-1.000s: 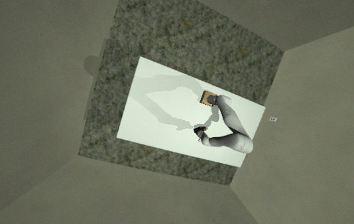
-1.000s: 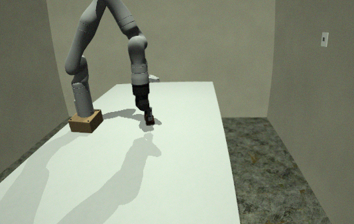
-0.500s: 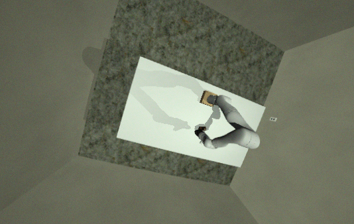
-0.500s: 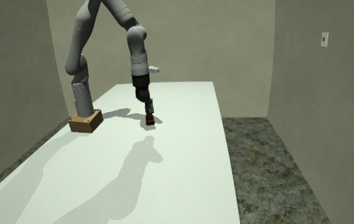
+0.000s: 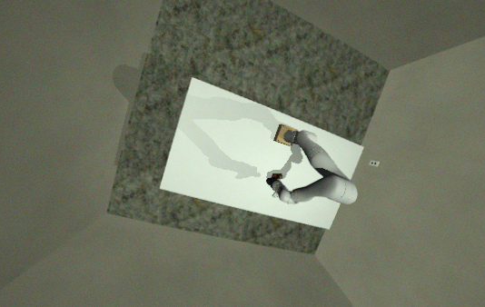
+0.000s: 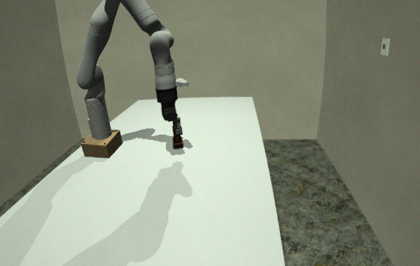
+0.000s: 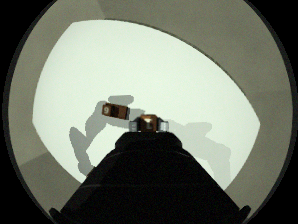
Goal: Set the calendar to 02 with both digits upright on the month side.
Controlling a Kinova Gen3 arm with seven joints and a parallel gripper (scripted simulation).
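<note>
Right now my hand is 1 cm above the brown calendar cube. Round my hand: brown tray (3 cm behind, 11 cm to the left, 12 cm below).
</note>
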